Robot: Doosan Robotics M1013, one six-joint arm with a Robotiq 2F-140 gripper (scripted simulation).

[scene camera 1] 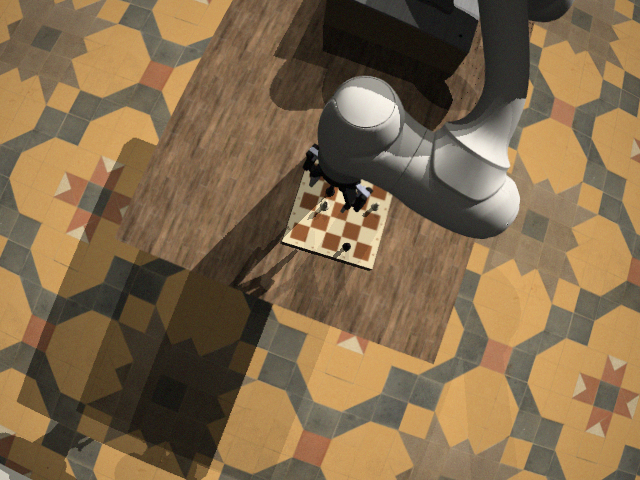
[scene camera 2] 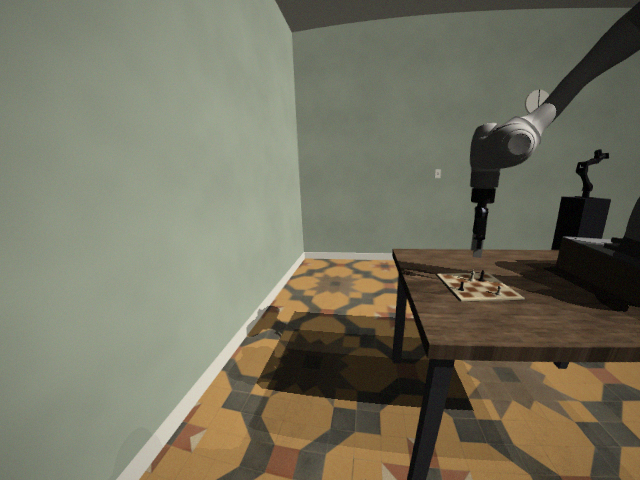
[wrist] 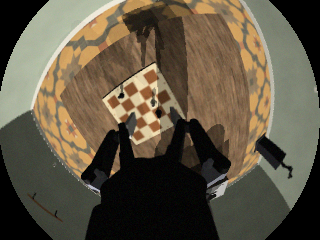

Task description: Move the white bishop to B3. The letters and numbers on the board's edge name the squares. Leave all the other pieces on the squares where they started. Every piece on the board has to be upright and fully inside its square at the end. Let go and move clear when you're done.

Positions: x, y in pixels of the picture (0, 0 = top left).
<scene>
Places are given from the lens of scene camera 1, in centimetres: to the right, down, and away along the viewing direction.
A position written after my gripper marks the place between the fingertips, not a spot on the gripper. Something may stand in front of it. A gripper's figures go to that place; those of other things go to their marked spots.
my gripper (scene camera 1: 329, 194): 2, -10, 96
chessboard (scene camera 1: 323, 231): 1, -2, 106
</scene>
